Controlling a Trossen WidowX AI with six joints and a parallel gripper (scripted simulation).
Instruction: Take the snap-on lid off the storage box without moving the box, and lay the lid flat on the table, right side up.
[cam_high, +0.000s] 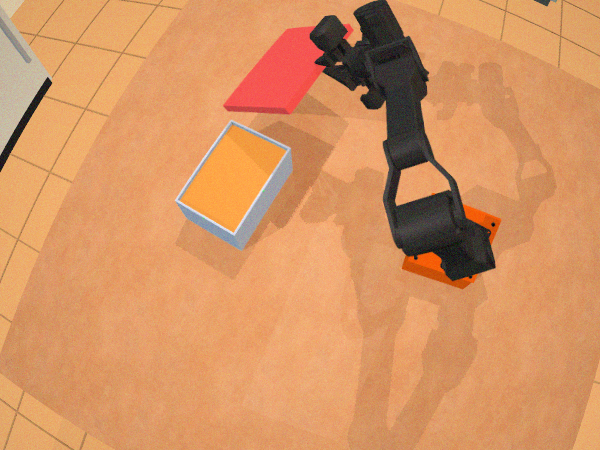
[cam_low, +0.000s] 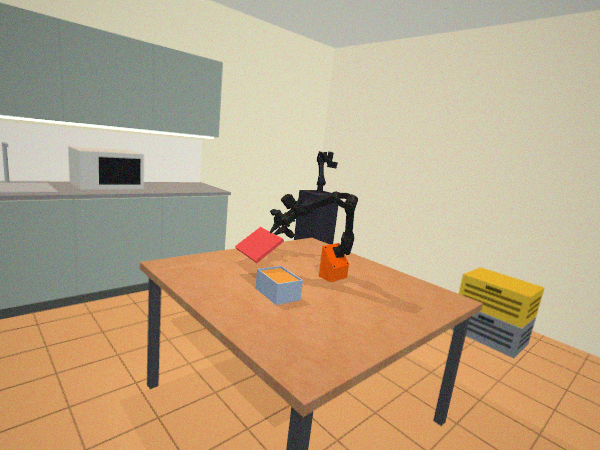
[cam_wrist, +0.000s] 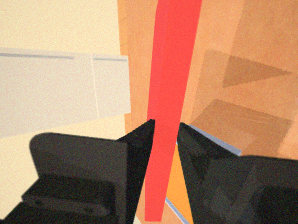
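The red lid lies 70 mm ahead of my gripper tip, 40 mm below it and 10 mm to the right of it. The rest, counted from my gripper tip: storage box 210 mm to the left, 180 mm below, 80 mm ahead.
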